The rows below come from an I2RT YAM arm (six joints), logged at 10 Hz.
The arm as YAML. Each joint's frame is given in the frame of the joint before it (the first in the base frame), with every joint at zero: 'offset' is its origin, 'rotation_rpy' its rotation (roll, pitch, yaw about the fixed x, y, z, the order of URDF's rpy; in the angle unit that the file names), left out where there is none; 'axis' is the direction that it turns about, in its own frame. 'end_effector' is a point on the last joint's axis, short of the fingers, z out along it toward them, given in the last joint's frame.
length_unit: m
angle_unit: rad
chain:
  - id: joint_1
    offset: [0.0, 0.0, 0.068]
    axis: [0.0, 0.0, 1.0]
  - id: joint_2
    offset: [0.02, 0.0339, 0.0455]
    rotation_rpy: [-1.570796, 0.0, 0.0]
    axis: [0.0, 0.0, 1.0]
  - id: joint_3
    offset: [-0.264, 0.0, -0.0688]
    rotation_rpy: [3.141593, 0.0, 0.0]
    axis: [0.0, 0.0, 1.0]
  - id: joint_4
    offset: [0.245, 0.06, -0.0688]
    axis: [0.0, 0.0, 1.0]
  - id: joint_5
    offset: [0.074, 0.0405, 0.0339]
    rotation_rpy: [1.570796, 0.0, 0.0]
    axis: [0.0, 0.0, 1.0]
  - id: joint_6
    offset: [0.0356, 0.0, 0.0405]
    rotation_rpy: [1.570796, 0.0, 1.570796]
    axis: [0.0, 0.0, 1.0]
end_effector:
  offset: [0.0, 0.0, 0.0]
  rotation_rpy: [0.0, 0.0, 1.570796]
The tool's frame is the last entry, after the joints.
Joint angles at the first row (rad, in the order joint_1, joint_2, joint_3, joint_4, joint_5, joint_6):
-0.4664 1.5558 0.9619 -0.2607 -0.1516 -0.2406
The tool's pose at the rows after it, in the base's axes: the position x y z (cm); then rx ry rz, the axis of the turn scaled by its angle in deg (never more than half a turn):
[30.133, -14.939, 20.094, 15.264, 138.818, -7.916]
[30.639, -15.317, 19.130, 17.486, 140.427, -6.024]
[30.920, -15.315, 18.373, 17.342, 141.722, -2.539]
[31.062, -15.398, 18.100, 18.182, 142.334, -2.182]
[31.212, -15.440, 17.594, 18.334, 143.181, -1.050]
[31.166, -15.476, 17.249, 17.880, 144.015, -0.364]
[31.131, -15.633, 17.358, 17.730, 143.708, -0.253]
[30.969, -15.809, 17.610, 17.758, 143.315, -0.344]
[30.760, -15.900, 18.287, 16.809, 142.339, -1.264]
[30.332, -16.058, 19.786, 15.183, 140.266, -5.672]
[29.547, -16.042, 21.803, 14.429, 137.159, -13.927]
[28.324, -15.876, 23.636, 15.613, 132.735, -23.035]
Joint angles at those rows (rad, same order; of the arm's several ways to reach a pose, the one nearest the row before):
-0.4747 1.6142 0.9982 -0.2569 -0.1371 -0.2057
-0.4786 1.6596 1.0162 -0.2661 -0.1448 -0.1810
-0.4786 1.6886 1.0247 -0.2792 -0.1822 -0.1758
-0.4786 1.7017 1.0313 -0.2853 -0.1800 -0.1672
-0.4786 1.7199 1.0352 -0.2896 -0.1893 -0.1656
-0.4809 1.7288 1.0346 -0.2968 -0.1971 -0.1749
-0.4860 1.7275 1.0367 -0.2960 -0.2033 -0.1792
-0.4931 1.7197 1.0370 -0.2983 -0.2078 -0.1832
-0.4984 1.6989 1.0370 -0.2991 -0.2087 -0.1974
-0.5052 1.6525 1.0359 -0.2922 -0.1774 -0.2285
-0.5077 1.5804 1.0221 -0.2690 -0.0971 -0.2602
-0.5108 1.4943 0.9834 -0.2169 0.0006 -0.2769

